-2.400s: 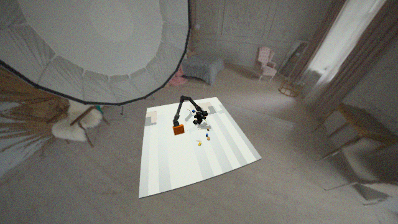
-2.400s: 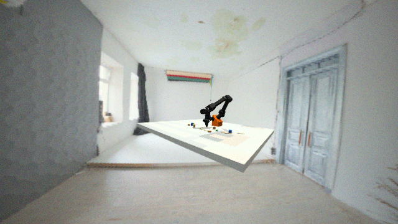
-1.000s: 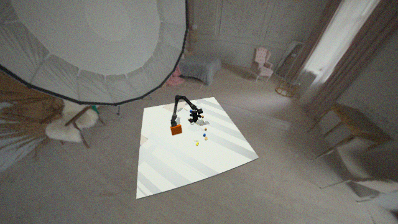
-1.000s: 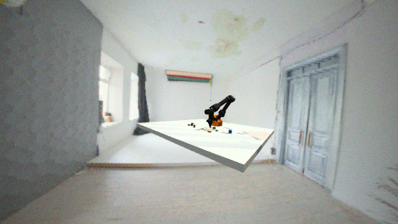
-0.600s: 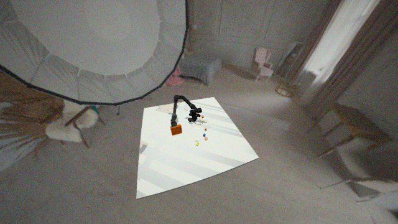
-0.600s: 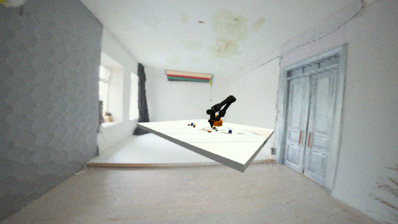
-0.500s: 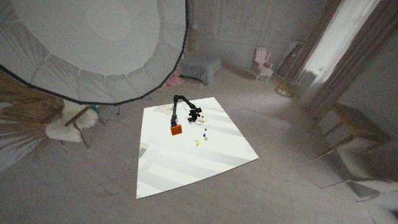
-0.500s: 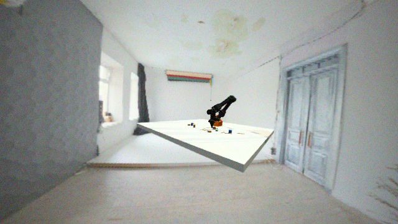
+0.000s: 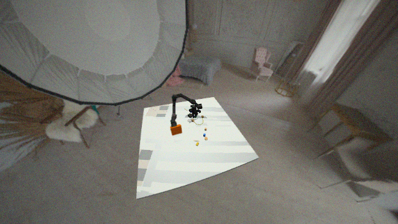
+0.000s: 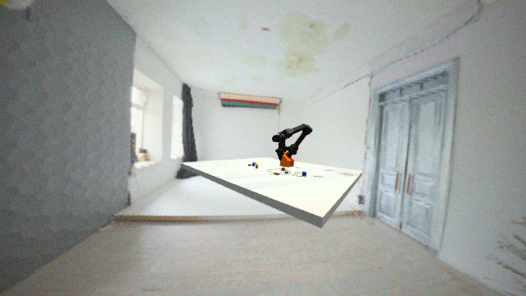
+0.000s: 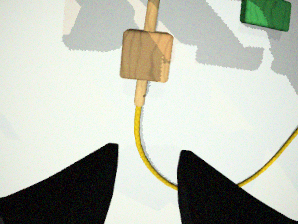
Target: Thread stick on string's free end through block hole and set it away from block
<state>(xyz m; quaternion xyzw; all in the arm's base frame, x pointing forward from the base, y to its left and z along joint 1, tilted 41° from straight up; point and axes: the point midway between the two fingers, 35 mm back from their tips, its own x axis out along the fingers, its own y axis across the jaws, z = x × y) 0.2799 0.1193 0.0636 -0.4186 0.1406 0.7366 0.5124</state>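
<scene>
Right now the wooden block is 2 cm behind my gripper tip, 2 cm to the left of it and 8 cm below it. From my gripper tip the other things lie so: green block 3 cm ahead, 10 cm to the left, 8 cm below; then yellow piece 3 cm behind, 37 cm to the right, 8 cm below; then blue cube 2 cm behind, 23 cm to the left, 7 cm below.
</scene>
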